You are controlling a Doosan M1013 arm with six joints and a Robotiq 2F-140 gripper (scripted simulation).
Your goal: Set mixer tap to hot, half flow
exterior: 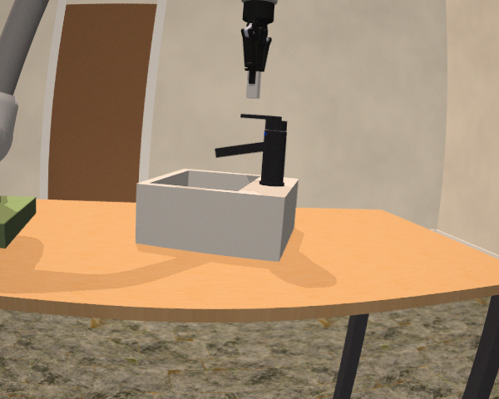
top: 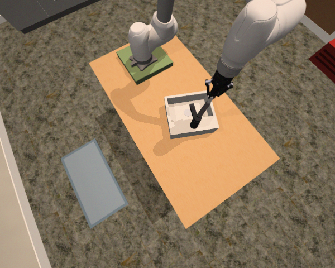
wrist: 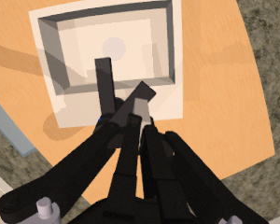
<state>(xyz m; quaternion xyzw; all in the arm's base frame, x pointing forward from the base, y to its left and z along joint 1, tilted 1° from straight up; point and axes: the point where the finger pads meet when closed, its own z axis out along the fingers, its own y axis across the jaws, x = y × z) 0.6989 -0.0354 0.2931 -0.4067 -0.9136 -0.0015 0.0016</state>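
Right now my hand is 10 mm short of the lever, 30 mm to the left of it and 80 mm above it. The rest, counted from my hand: black mixer tap 10 mm ahead, 60 mm to the right, 120 mm below; then white basin 80 mm behind, 30 mm to the right, 300 mm below.
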